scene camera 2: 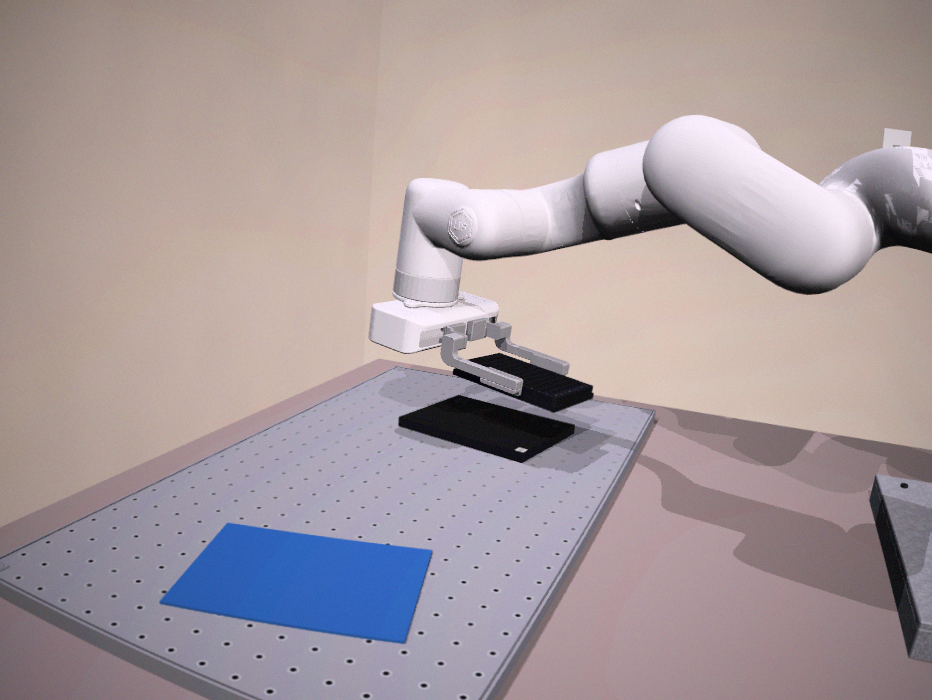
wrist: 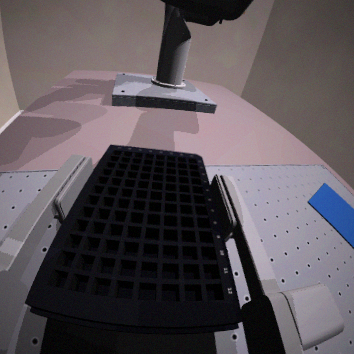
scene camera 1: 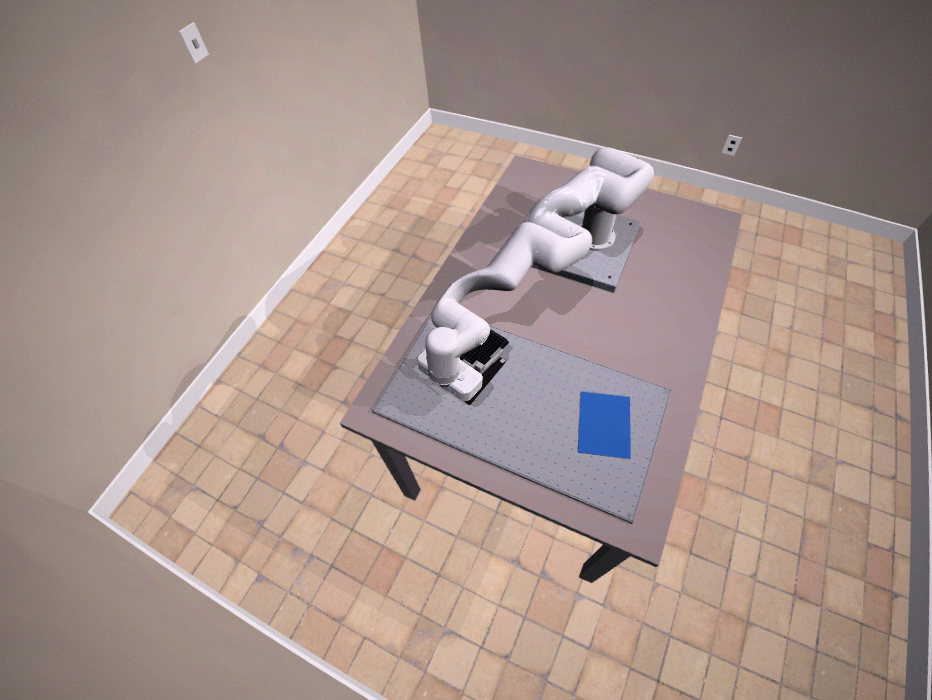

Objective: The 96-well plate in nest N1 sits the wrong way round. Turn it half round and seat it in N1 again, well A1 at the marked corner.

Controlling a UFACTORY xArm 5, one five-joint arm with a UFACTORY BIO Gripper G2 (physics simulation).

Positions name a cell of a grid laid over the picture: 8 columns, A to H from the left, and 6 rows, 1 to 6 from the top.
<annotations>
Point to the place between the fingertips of the gripper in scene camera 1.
E3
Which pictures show the black 96-well plate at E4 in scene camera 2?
Scene camera 2, the wrist view and scene camera 1: all of them.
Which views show the gripper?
Scene camera 2, the wrist view and scene camera 1: all of them.
</annotations>
